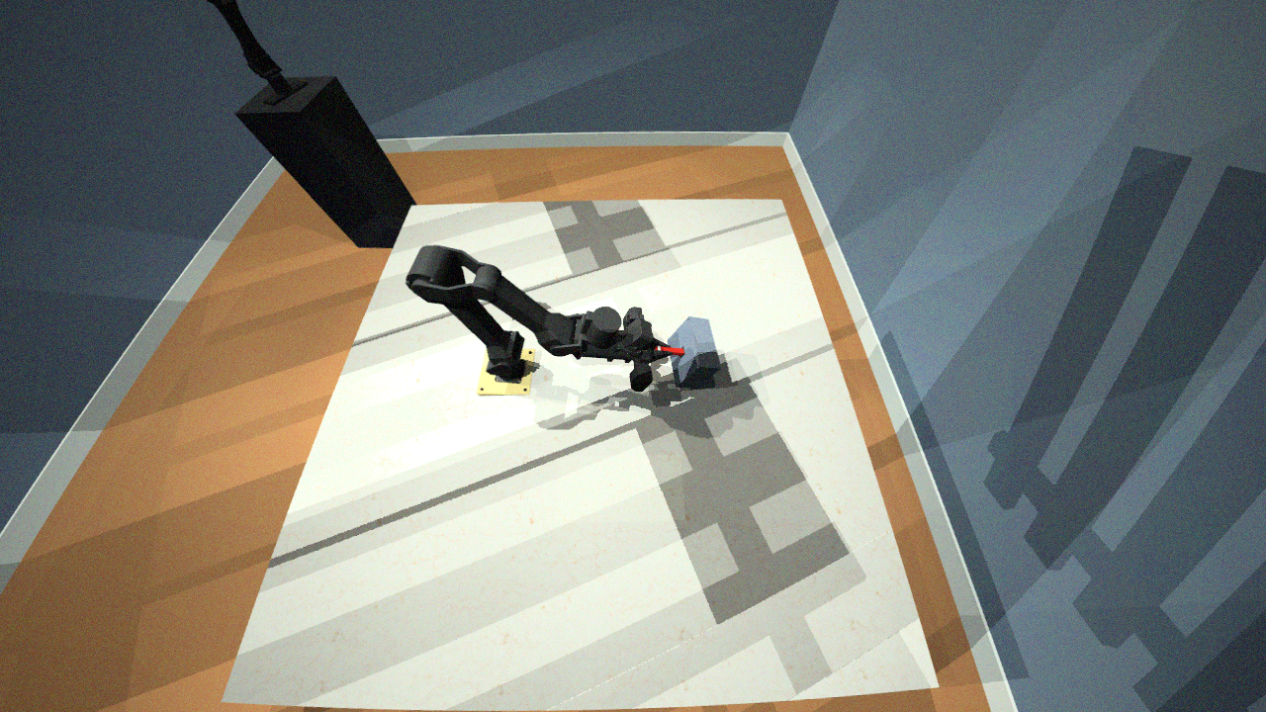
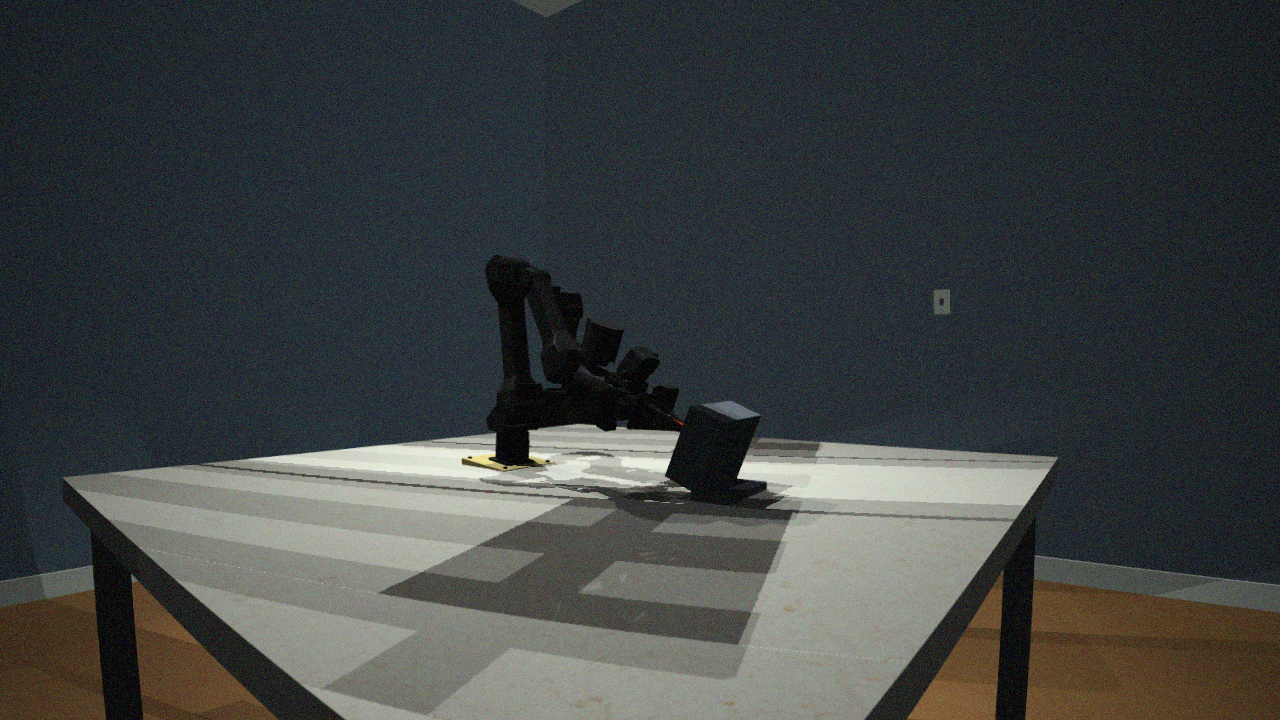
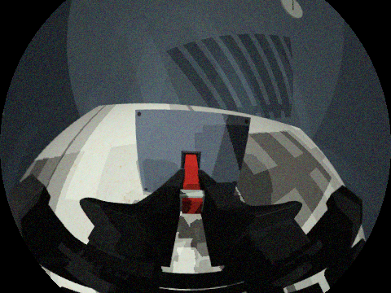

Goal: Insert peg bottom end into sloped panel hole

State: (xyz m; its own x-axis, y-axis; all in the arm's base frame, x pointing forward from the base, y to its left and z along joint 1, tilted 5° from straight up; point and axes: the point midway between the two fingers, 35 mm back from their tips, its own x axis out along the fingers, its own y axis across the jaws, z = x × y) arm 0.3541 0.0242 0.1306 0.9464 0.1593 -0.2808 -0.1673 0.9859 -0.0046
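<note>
Right now my gripper tip is 50 mm short of the sloped panel, 20 mm above it and 10 mm to the right of it. The rest, counted from my gripper tip: red peg 10 mm behind.
</note>
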